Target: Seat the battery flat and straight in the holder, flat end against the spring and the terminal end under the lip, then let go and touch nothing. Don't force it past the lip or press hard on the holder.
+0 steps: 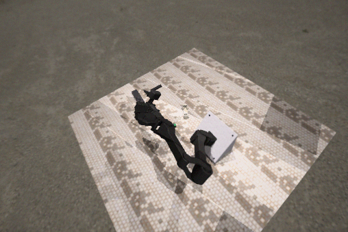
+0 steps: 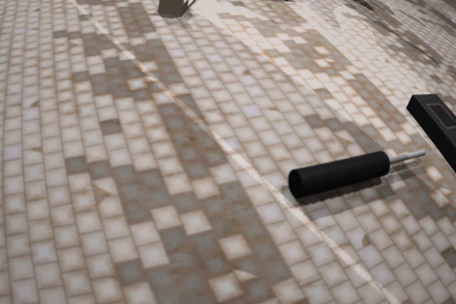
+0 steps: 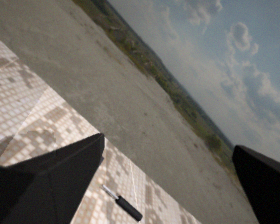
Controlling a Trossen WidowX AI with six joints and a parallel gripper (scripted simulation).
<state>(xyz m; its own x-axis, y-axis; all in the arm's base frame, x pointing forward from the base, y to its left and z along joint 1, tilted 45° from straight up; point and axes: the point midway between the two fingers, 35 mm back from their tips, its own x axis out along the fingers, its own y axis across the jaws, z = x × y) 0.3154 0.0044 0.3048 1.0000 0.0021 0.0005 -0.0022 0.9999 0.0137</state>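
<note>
The green battery is 30 cm below my gripper tip, 11 cm to the right of it and 9 cm behind it. Round my gripper tip: black-handled screwdriver 30 cm below, 28 cm ahead, 18 cm to the right; flat black block 29 cm below, 29 cm ahead, 5 cm to the right.
</note>
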